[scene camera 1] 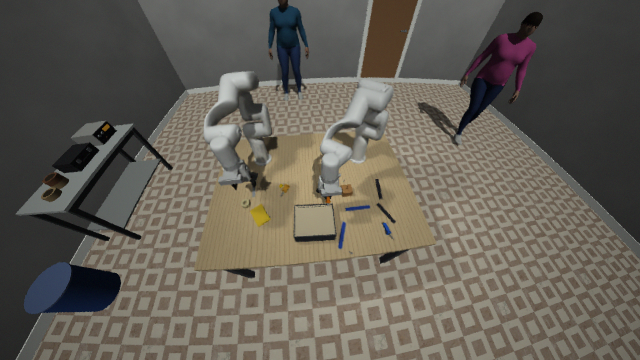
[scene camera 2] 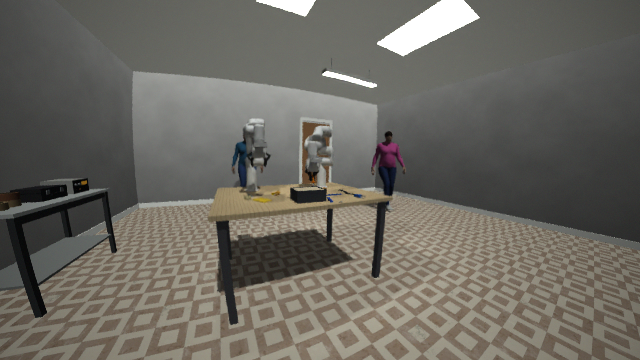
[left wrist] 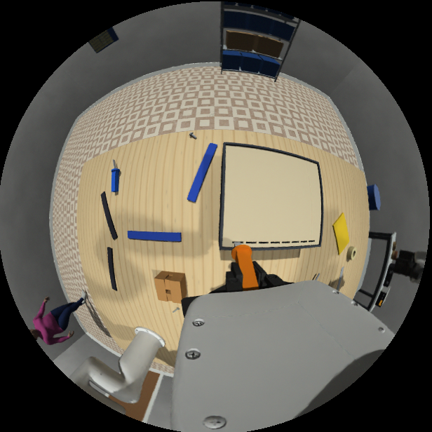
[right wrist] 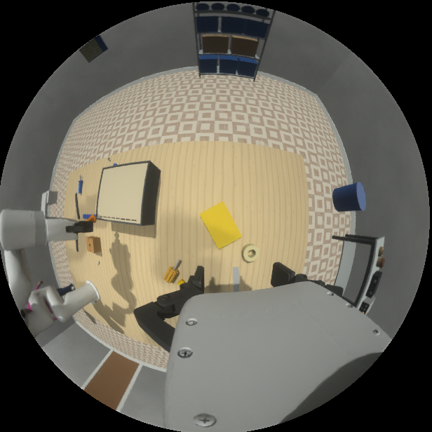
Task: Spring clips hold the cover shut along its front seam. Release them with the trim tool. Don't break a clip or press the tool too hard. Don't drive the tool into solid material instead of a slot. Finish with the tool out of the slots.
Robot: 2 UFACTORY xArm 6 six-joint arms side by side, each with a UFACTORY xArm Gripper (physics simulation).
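Frame: origin at the left arm's base, x right, y down, z ahead, level; millimetres.
Seen in the pictures: left gripper, fingertip midpoint: (scene camera 1: 327, 196) (scene camera 2: 312, 180); right gripper, fingertip midpoint: (scene camera 1: 245, 186) (scene camera 2: 258, 166); left arm's base, origin of the base link: (scene camera 1: 357, 157); right arm's base, origin of the base link: (scene camera 1: 263, 159) (scene camera 2: 252, 190).
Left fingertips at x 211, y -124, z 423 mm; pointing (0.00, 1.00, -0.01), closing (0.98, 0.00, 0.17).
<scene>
Pixels of each thing's middle, then the offset from my left fingertips to it. Level surfaces: height alone.
- beige cover, body centre: (scene camera 1: 314, 220) (scene camera 2: 308, 189) dx +61, dy +46, dz +122 mm
- dark box, body centre: (scene camera 1: 314, 222) (scene camera 2: 307, 194) dx +62, dy +83, dz +117 mm
- orange-handled trim tool, body centre: (scene camera 1: 327, 199) dx -3, dy +2, dz +17 mm
- table, its level: dy +125 mm
The beige cover (scene camera 1: 314, 220) (left wrist: 272, 195) (right wrist: 121, 192) lies on a dark box (scene camera 2: 308, 195). A row of dark slots runs along its seam edge, nearest my left gripper in the left wrist view. My left gripper (left wrist: 242, 272) (right wrist: 90, 225) is shut on the orange-handled trim tool (left wrist: 243, 257) (right wrist: 91, 218) (scene camera 1: 328, 200). The tool's grey tip (left wrist: 237, 244) shows at the left end of the slot row; whether it sits in a slot or above it I cannot tell. My right gripper (right wrist: 239, 276) (scene camera 1: 245, 184) is open and empty, above the table away from the box.
On the table (scene camera 1: 280, 250) are two blue bars (left wrist: 202, 172) (left wrist: 154, 236), two black strips (left wrist: 109, 215) (left wrist: 112, 268), a blue screwdriver (left wrist: 115, 179), a brown block (left wrist: 170, 287), a yellow sheet (right wrist: 220, 225), a tape ring (right wrist: 244, 253) and an orange-yellow clamp-like item (right wrist: 171, 274). Two people stand beyond the table.
</scene>
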